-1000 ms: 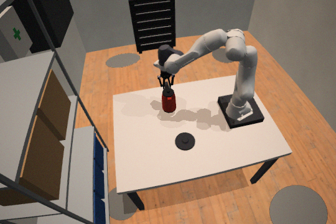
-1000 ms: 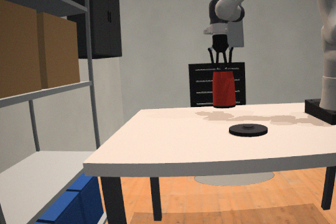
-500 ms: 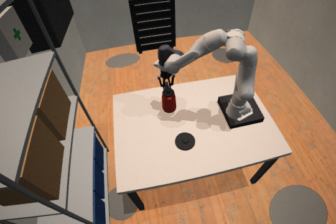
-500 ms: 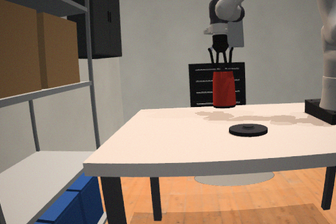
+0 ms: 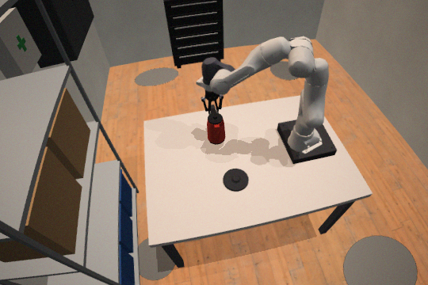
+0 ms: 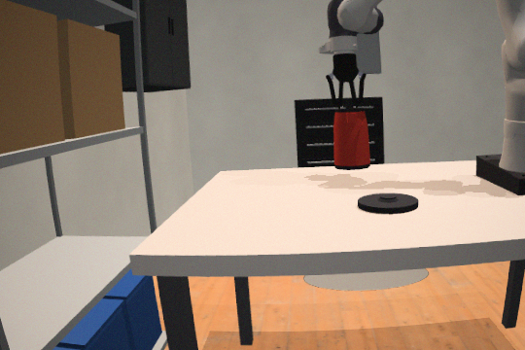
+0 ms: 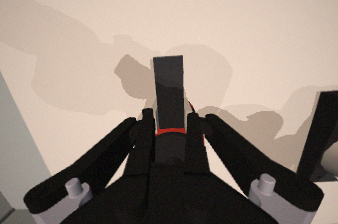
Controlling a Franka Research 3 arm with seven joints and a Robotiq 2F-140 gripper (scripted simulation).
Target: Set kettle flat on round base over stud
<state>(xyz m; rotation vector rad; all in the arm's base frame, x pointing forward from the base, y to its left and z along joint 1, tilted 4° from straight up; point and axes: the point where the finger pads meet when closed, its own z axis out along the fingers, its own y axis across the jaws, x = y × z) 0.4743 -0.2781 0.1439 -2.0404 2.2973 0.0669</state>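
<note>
Now: the red kettle 3 cm to the left of my hand and 6 cm below it. From my hand the other things lie so: black round base: 2 cm behind, 37 cm to the left, 19 cm below.
</note>
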